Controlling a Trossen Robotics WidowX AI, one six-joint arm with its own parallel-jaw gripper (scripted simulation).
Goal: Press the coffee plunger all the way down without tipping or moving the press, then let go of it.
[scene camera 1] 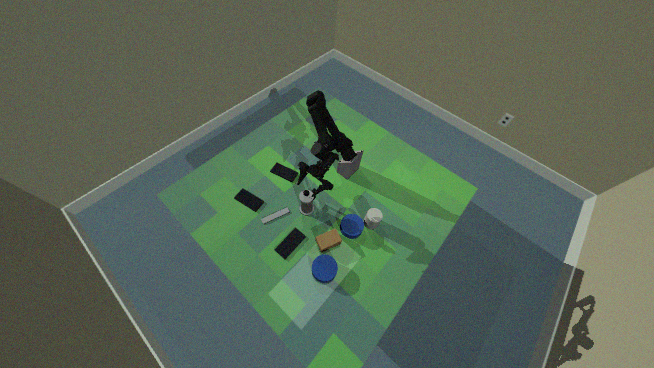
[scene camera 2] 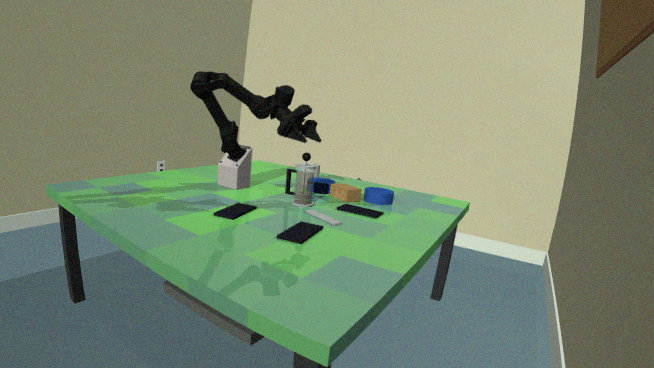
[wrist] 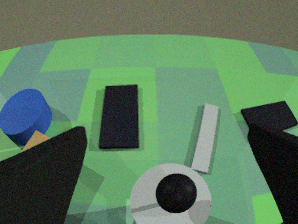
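Wrist view: the gripper is visible. It is open, and the gripper holds nothing. A coffee press and a grey bar are also present in the scene.
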